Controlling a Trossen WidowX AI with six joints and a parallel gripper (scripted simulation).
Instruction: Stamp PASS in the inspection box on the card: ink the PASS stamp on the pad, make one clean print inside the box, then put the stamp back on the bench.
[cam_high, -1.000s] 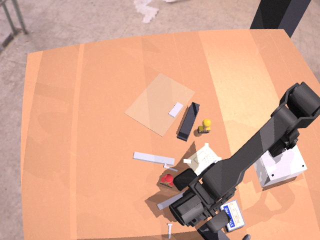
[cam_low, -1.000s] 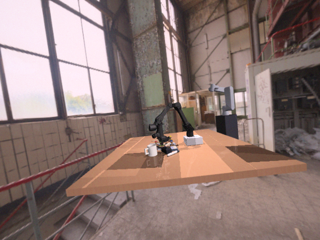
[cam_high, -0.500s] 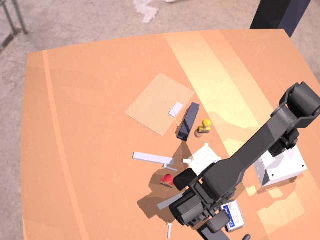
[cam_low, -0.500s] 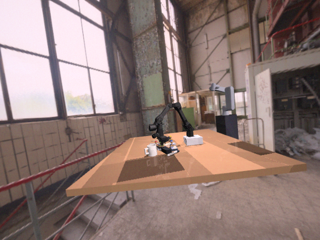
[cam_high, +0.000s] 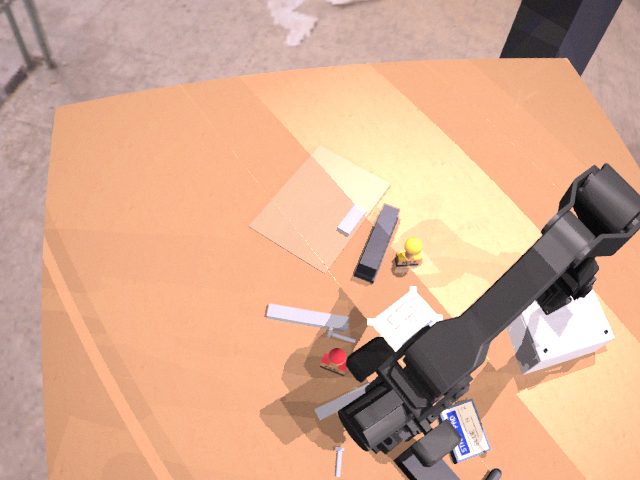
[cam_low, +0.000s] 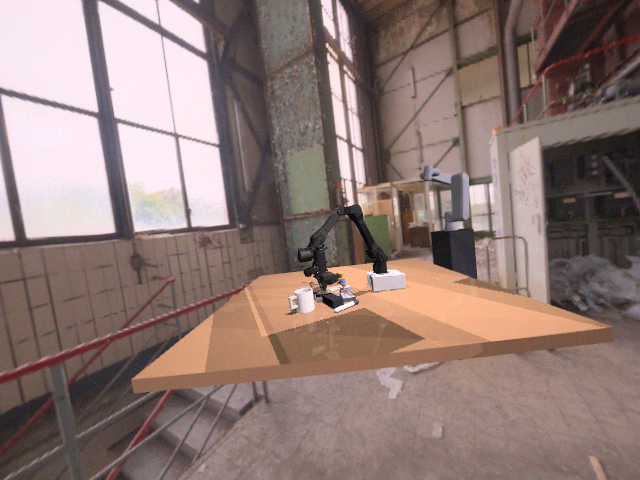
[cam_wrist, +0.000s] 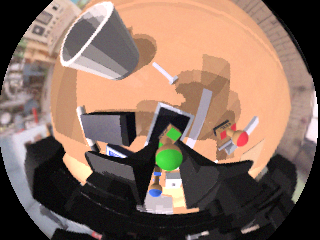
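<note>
My gripper tip is now 3 cm above the ink pad. Also, from my gripper tip: dark block: 2 cm behind, 11 cm to the left, 2 cm below; then blue stamp: 11 cm behind, 1 cm to the right, 2 cm below; then green-knobbed stamp: right at my gripper tip.
</note>
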